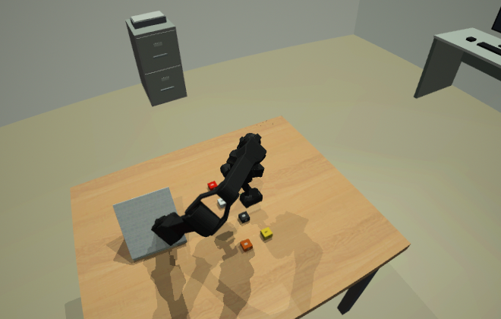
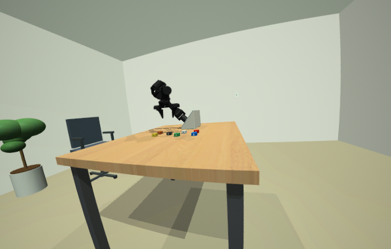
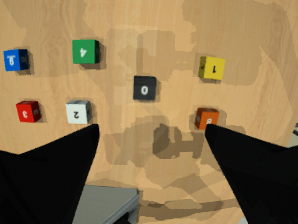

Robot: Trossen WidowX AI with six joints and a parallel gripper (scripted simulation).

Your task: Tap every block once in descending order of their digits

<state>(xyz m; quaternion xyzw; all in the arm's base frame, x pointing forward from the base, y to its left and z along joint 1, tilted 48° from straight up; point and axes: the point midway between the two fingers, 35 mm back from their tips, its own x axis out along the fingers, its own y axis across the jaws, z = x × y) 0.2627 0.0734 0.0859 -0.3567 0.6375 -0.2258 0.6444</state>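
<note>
Right now the blue block is 20 mm ahead of my gripper tip, 210 mm to the left of it and 110 mm below it. Also, from my gripper tip: yellow block 60 mm ahead, 90 mm to the right, 110 mm below; black block 10 mm ahead, 110 mm below; green block 40 mm ahead, 90 mm to the left, 110 mm below.
</note>
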